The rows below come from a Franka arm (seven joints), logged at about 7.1 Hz.
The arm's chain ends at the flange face. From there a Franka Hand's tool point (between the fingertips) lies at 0.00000 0.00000 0.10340 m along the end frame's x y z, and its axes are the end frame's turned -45 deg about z.
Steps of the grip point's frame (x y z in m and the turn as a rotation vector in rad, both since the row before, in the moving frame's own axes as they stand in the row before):
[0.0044 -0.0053 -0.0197 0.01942 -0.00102 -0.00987]
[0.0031 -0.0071 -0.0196 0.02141 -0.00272 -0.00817]
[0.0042 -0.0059 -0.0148 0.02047 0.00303 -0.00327]
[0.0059 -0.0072 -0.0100 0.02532 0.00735 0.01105]
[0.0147 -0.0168 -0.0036 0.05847 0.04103 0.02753]
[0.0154 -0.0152 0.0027 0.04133 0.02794 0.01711]
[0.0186 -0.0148 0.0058 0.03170 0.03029 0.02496]
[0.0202 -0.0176 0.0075 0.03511 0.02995 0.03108]
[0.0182 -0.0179 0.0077 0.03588 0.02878 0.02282]
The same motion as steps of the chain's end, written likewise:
[0.0009 -0.0055 -0.0197 0.01301 -0.01445 -0.00987]
[-0.0011 -0.0059 -0.0196 0.01322 -0.01706 -0.00817]
[0.0001 -0.0054 -0.0148 0.01662 -0.01233 -0.00327]
[0.0004 -0.0069 -0.0100 0.02310 -0.01271 0.01105]
[-0.0003 -0.0150 -0.0033 0.07036 -0.01233 0.02753]
[0.0011 -0.0166 0.0028 0.04898 -0.00947 0.01711]
[0.0027 -0.0191 0.0059 0.04383 -0.00100 0.02496]
[0.0021 -0.0220 0.0076 0.04600 -0.00365 0.03108]
[0.0007 -0.0208 0.0078 0.04572 -0.00502 0.02282]

